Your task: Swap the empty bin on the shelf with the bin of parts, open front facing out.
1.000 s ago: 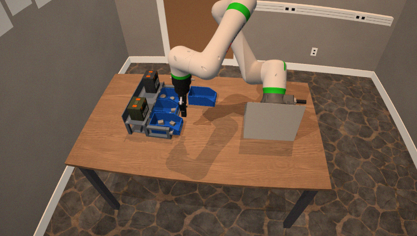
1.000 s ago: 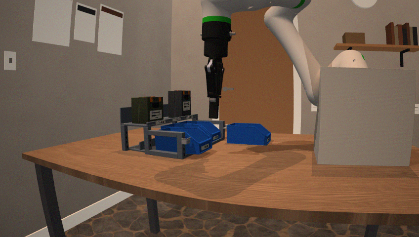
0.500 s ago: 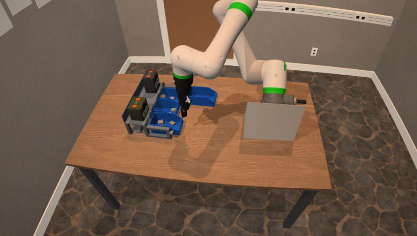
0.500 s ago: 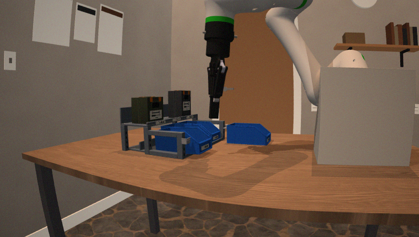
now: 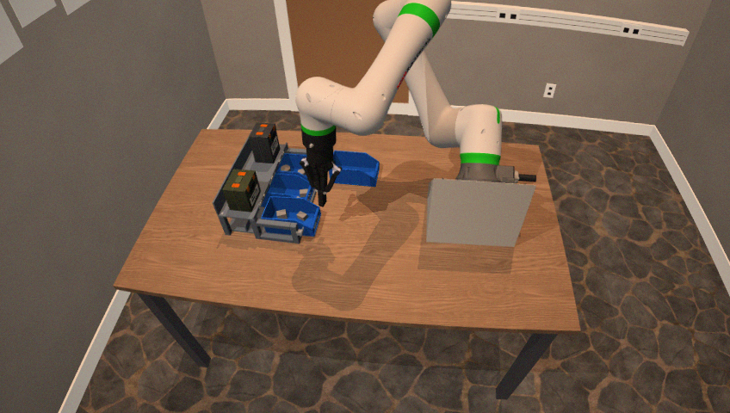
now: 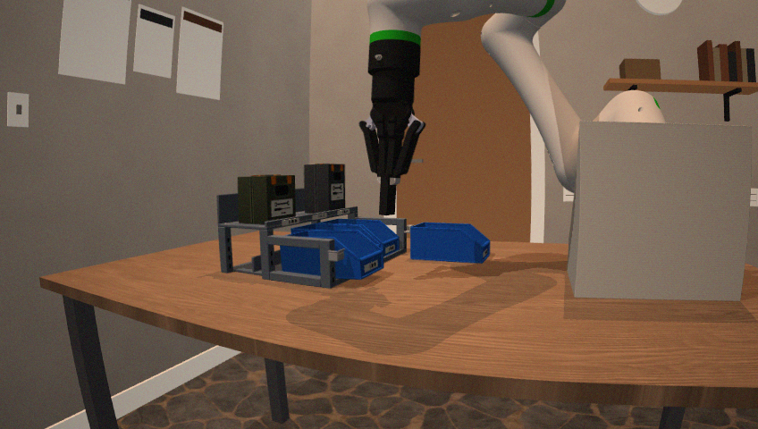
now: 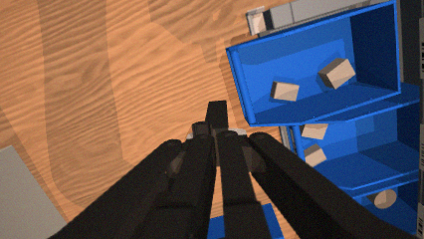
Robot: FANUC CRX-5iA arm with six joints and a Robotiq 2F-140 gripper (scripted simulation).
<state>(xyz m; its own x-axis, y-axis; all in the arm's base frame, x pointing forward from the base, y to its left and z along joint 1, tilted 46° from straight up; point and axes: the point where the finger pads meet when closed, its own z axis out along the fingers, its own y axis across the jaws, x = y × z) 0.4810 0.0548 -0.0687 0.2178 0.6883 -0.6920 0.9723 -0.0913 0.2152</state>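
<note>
Right now my hand is 130 mm above the tan part, 90 mm short of it and 30 mm to the left of it. Round my hand: black box: 260 mm ahead, 240 mm to the right, 10 mm above; grey shelf: 200 mm ahead, 120 mm to the right, 90 mm below.
</note>
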